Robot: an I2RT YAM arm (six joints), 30 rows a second.
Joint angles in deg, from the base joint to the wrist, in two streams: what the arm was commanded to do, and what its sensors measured. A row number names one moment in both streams.
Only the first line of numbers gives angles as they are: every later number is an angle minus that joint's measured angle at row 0.
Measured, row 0:
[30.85 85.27 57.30 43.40 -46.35 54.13]
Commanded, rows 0 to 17:
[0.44 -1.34 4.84 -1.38 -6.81 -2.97]
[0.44 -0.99 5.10 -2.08 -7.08 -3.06]
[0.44 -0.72 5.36 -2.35 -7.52 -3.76]
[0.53 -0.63 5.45 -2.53 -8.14 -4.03]
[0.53 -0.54 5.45 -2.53 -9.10 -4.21]
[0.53 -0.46 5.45 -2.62 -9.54 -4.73]
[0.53 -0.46 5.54 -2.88 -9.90 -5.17]
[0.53 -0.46 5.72 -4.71 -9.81 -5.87]
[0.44 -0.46 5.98 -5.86 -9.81 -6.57]
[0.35 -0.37 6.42 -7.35 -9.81 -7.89]
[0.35 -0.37 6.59 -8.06 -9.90 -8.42]
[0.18 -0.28 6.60 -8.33 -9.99 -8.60]
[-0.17 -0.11 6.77 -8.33 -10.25 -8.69]
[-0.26 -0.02 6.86 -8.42 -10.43 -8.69]
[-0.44 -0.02 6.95 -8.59 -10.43 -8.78]
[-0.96 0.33 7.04 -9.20 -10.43 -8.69]
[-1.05 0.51 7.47 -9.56 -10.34 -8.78]
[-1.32 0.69 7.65 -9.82 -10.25 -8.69]
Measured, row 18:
[-0.30 0.05 4.26 -10.60 -8.39 -7.45]
